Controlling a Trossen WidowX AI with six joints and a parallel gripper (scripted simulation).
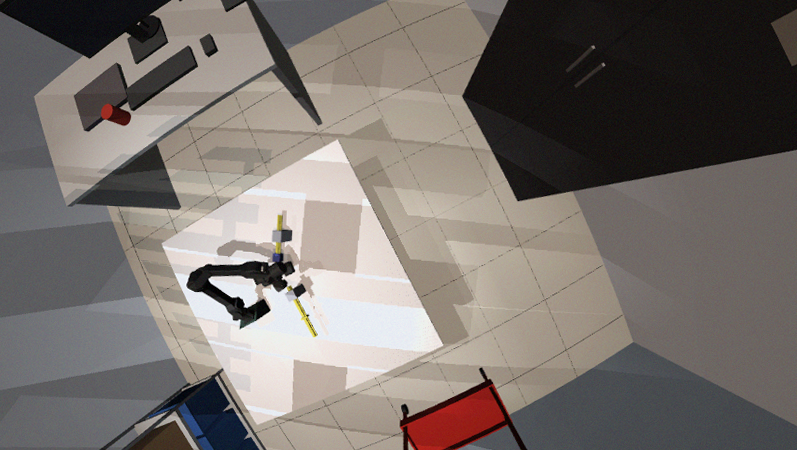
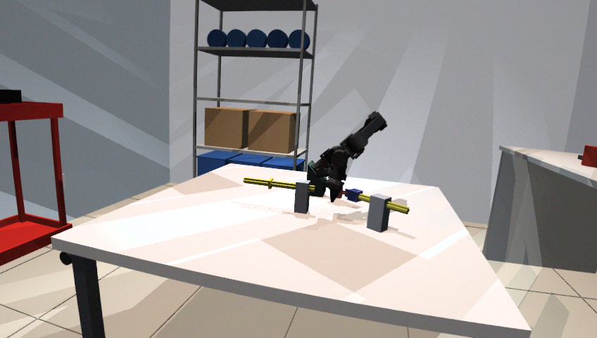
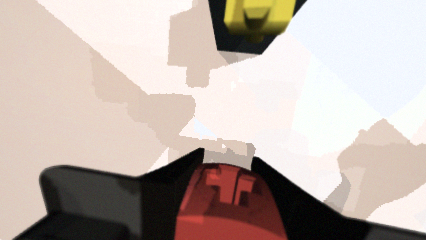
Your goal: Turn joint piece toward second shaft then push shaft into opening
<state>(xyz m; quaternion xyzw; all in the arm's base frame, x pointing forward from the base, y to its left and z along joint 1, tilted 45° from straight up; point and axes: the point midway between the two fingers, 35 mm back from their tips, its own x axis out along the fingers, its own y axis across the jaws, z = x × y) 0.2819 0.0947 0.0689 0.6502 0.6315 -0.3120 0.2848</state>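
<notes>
My gripper tip is 40 mm below the red joint piece and 20 mm to the right of it.
</notes>
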